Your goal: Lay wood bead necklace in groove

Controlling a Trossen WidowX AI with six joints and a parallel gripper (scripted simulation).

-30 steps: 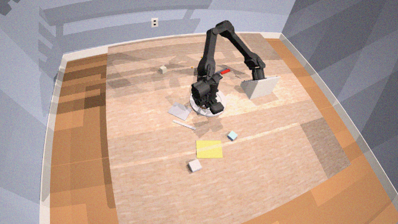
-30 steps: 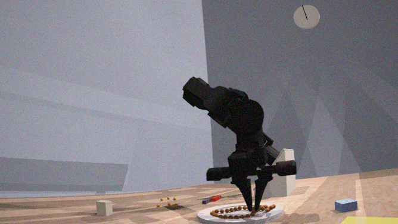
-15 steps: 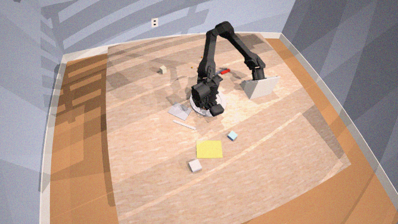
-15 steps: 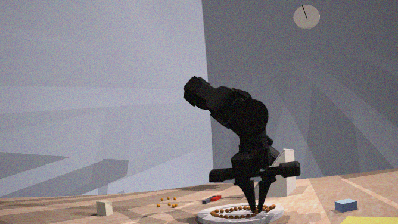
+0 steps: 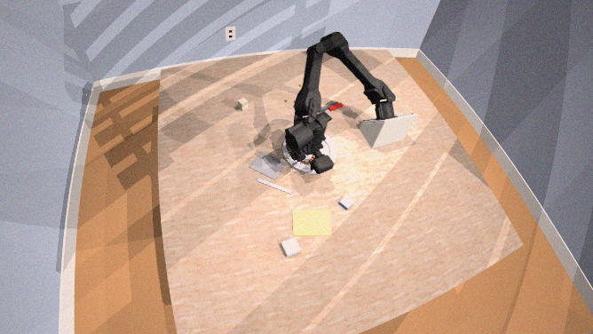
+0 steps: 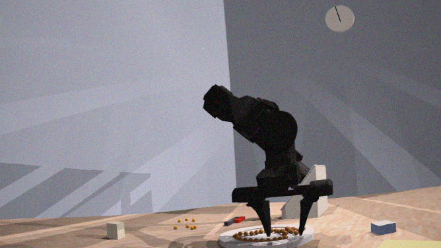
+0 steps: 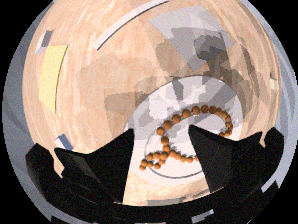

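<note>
The grey sheet is 13 cm ahead of my gripper tip, 3 cm to the right of it and 2 cm below it. The rest, counted from my gripper tip: yellow sheet 6 cm ahead, 21 cm to the left, 2 cm below; then blue block 7 cm behind, 18 cm to the left, 1 cm below; then stick 13 cm ahead, 5 cm to the left, 1 cm below.
</note>
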